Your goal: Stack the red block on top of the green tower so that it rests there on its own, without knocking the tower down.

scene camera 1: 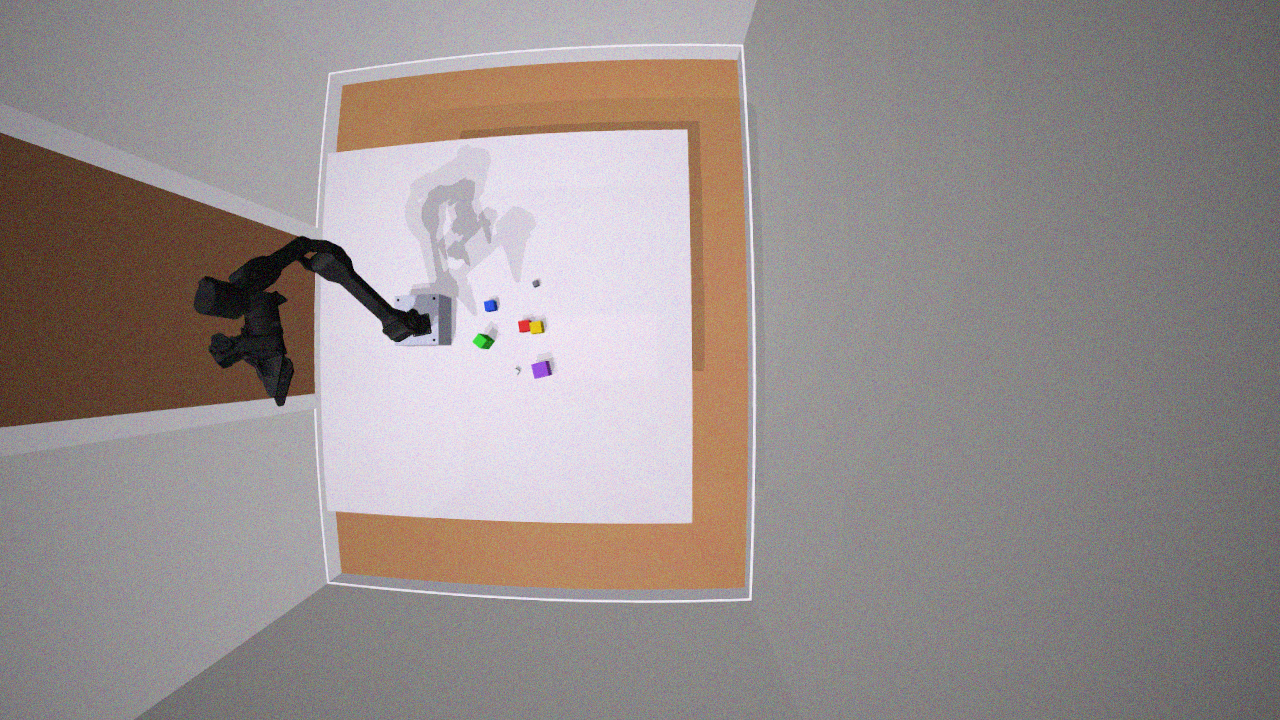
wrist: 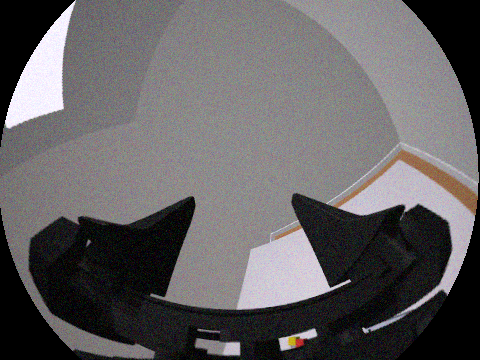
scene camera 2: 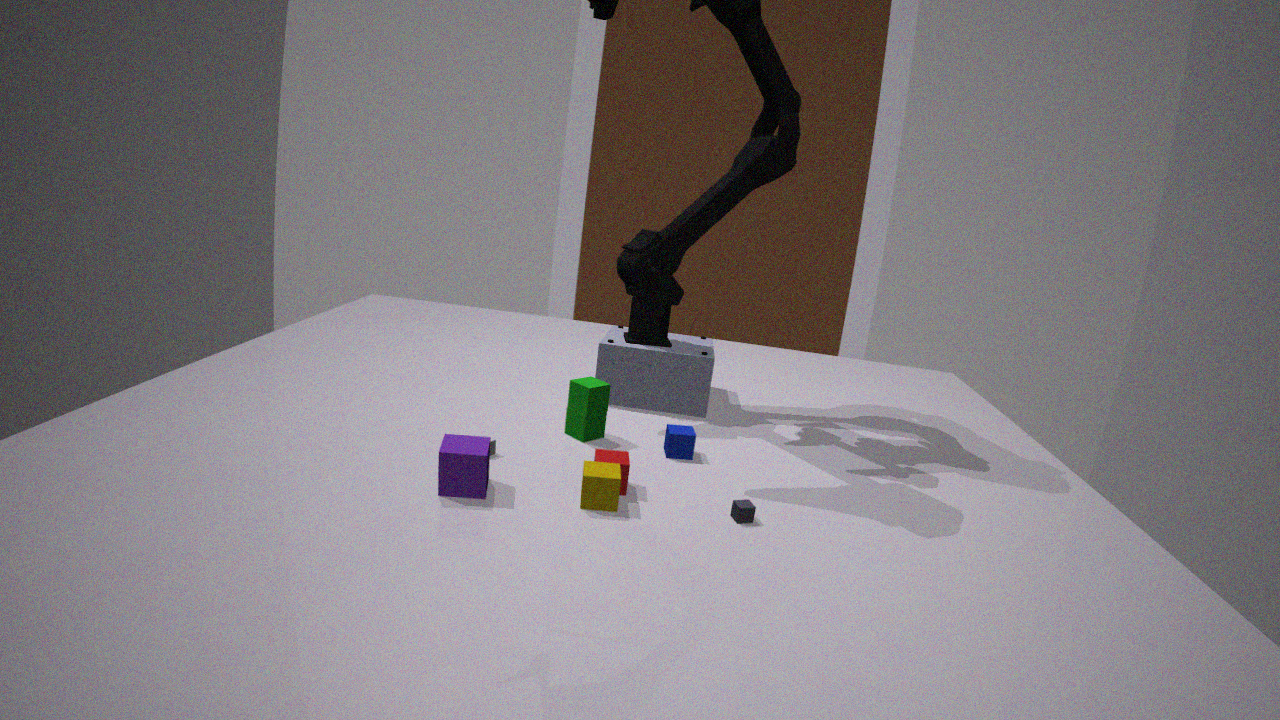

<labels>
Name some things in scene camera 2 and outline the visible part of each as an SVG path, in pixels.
A blue block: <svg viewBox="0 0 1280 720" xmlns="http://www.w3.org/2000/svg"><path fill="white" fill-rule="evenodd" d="M667 424L664 443L666 458L693 460L697 437L693 427Z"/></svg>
A yellow block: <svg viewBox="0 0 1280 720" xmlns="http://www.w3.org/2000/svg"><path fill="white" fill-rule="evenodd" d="M584 460L580 509L617 513L621 483L620 463Z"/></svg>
A purple block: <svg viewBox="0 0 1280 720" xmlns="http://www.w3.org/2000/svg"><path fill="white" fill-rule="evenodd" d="M445 434L439 451L438 496L486 499L490 469L491 438L486 436Z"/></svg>
</labels>
